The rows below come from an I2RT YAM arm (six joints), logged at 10 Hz.
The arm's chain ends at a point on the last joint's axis. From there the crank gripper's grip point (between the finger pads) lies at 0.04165 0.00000 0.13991 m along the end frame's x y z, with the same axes.
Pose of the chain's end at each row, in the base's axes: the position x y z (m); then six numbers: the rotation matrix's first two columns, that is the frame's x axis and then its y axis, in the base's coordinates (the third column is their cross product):
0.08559 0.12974 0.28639 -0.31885 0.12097 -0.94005 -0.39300 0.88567 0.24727
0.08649 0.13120 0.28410 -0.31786 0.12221 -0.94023 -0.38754 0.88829 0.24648
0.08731 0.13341 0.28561 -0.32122 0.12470 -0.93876 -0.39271 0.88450 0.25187
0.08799 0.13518 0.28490 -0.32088 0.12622 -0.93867 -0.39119 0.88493 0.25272
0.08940 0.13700 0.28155 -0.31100 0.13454 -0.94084 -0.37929 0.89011 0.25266
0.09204 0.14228 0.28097 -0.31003 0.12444 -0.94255 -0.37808 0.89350 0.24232
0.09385 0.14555 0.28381 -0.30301 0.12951 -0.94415 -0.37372 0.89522 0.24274
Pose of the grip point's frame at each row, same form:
0.19298 0.19750 0.21438 -0.31885 0.12097 -0.94005 -0.39300 0.88567 0.24727
0.19432 0.19823 0.21206 -0.31786 0.12221 -0.94023 -0.38754 0.88829 0.24648
0.19450 0.20150 0.21361 -0.32122 0.12470 -0.93876 -0.39271 0.88450 0.25187
0.19531 0.20316 0.21298 -0.32088 0.12622 -0.93867 -0.39119 0.88493 0.25272
0.19837 0.20352 0.21077 -0.31100 0.13454 -0.94084 -0.37929 0.89011 0.25266
0.20117 0.20783 0.20954 -0.31003 0.12444 -0.94255 -0.37808 0.89350 0.24232
0.20388 0.21060 0.21331 -0.30301 0.12951 -0.94415 -0.37372 0.89522 0.24274

